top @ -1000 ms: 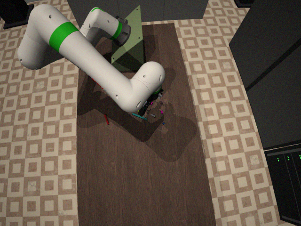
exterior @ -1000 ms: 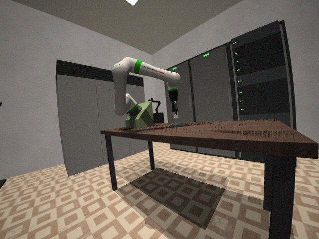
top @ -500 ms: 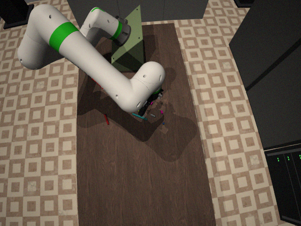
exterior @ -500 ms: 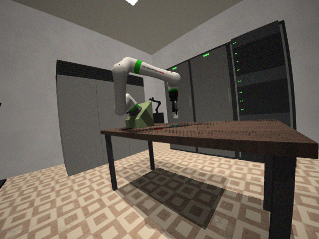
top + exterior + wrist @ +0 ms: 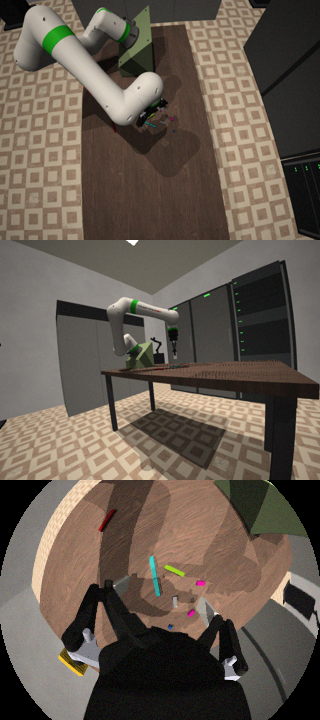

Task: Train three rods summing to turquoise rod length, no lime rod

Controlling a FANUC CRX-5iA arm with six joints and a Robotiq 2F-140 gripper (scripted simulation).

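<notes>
Now: hand 70 mm short of the small blue rod, 110 mm to the right of it and 80 mm above it. Also, from my hand: grey rod: 10 mm ahead, 50 mm to the left, 80 mm below; then lime rod: 40 mm behind, 10 mm to the right, 80 mm below; then turquoise rod: 10 mm ahead, 30 mm to the right, 80 mm below.
</notes>
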